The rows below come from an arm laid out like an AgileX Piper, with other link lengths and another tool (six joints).
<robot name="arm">
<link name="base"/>
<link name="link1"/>
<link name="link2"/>
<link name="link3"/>
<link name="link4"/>
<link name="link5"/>
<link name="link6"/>
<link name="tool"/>
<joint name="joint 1" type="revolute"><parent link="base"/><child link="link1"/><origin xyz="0.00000 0.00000 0.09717"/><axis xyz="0 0 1"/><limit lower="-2.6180" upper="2.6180"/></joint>
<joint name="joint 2" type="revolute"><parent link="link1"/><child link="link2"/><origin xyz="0.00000 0.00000 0.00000"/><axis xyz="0 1 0"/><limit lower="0.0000" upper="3.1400"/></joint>
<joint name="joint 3" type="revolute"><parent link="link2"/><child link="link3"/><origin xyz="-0.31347 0.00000 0.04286"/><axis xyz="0 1 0"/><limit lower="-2.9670" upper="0.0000"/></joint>
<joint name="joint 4" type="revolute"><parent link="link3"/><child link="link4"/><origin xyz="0.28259 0.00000 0.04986"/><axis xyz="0.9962 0 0.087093"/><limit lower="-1.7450" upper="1.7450"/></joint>
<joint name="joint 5" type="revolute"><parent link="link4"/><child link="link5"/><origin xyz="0.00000 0.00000 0.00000"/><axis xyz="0 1 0"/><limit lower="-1.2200" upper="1.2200"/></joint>
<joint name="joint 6" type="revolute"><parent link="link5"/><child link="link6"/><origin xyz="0.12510 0.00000 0.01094"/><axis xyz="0.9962 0 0.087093"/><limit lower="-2.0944" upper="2.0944"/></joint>
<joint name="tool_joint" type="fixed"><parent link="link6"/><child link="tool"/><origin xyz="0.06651 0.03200 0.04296" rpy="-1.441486 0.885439 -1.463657"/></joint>
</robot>
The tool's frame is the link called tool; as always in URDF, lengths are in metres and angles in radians.
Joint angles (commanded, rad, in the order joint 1, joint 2, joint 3, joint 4, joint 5, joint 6), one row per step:
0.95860 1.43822 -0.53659 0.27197 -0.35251 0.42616
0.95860 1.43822 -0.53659 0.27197 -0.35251 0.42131
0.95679 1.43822 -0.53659 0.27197 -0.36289 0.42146
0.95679 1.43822 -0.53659 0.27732 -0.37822 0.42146
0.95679 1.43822 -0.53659 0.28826 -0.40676 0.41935
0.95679 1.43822 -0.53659 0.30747 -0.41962 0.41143
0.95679 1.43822 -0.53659 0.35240 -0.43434 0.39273
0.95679 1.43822 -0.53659 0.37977 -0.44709 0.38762
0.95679 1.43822 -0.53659 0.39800 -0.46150 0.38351
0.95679 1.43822 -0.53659 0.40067 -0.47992 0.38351
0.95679 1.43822 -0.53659 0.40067 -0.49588 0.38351
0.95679 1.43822 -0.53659 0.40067 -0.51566 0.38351
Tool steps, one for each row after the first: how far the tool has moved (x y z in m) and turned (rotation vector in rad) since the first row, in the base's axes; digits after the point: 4 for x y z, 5 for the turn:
-0.0002 0.0001 0.0000 -0.00284 -0.00326 0.00220
0.0010 -0.0002 0.0020 0.00425 -0.01057 -0.00161
0.0024 -0.0006 0.0049 0.01665 -0.01855 -0.00840
0.0049 -0.0014 0.0102 0.03871 -0.03437 -0.02101
0.0070 -0.0027 0.0124 0.04968 -0.03840 -0.03450
0.0111 -0.0061 0.0144 0.06439 -0.03697 -0.06343
0.0141 -0.0086 0.0162 0.07925 -0.03474 -0.08486
0.0163 -0.0104 0.0186 0.09222 -0.03817 -0.10042
0.0176 -0.0111 0.0220 0.10464 -0.05042 -0.10694
0.0185 -0.0115 0.0251 0.11459 -0.06229 -0.11082
0.0195 -0.0120 0.0289 0.12691 -0.07701 -0.11562

